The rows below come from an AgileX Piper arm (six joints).
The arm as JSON. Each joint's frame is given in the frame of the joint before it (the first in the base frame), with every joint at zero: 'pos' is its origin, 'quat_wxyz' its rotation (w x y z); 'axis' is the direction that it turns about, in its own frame. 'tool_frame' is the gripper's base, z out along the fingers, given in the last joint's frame.
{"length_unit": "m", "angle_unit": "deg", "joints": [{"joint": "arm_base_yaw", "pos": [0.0, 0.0, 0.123], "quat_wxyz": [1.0, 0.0, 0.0, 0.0], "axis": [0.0, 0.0, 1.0]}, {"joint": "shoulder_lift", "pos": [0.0, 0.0, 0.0], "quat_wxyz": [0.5, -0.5, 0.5, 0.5], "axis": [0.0, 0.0, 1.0]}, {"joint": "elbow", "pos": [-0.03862, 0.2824, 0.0], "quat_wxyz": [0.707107, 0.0, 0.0, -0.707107], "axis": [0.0, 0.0, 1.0]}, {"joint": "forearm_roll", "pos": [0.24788, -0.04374, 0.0], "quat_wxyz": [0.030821, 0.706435, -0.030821, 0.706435], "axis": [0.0, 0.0, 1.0]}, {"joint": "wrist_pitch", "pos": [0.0, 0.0, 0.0], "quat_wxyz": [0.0, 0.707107, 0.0, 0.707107], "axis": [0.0, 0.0, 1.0]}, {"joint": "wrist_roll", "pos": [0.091, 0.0, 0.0], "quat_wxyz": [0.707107, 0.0, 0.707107, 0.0], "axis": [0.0, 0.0, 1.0]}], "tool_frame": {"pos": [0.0, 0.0, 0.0], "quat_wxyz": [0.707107, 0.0, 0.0, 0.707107]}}
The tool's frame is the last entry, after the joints.
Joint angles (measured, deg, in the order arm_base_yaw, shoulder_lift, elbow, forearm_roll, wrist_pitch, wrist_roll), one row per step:
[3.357 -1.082 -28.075 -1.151 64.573 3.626]
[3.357 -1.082 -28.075 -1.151 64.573 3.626]
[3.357 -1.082 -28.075 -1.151 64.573 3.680]
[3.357 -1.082 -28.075 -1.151 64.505 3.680]
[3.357 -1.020 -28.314 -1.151 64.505 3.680]
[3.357 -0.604 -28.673 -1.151 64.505 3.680]
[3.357 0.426 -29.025 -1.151 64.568 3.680]
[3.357 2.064 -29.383 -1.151 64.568 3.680]
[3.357 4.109 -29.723 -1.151 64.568 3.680]
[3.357 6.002 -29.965 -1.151 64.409 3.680]
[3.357 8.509 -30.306 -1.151 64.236 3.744]
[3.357 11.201 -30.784 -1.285 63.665 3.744]
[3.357 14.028 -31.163 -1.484 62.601 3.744]
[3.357 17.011 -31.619 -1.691 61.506 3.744]
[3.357 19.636 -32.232 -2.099 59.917 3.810]
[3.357 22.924 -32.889 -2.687 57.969 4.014]
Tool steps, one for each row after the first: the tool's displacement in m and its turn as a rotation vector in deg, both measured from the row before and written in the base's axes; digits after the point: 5 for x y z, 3 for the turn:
[0.00000 0.00000 0.00000 0.000 0.000 0.000]
[0.00000 0.00000 0.00000 0.047 0.002 -0.027]
[0.00005 0.00000 0.00009 0.003 -0.068 0.001]
[-0.00031 -0.00002 0.00115 0.010 -0.177 0.000]
[0.00036 0.00002 0.00178 -0.003 0.057 0.000]
[0.00196 0.00011 0.00175 -0.043 0.740 -0.001]
[0.00367 0.00022 0.00188 -0.075 1.278 0.000]
[0.00488 0.00029 0.00170 -0.100 1.702 0.000]
[0.00487 0.00029 0.00128 -0.089 1.489 0.003]
[0.00651 0.00038 0.00151 -0.067 1.991 -0.035]
[0.00740 0.00025 0.00235 -0.222 1.633 -0.047]
[0.00860 0.00024 0.00203 -0.274 1.371 -0.055]
[0.00922 0.00027 0.00194 -0.288 1.418 -0.045]
[0.00885 -0.00001 0.00315 -0.379 0.400 -0.125]
[0.01142 -0.00006 0.00276 -0.476 0.651 -0.225]

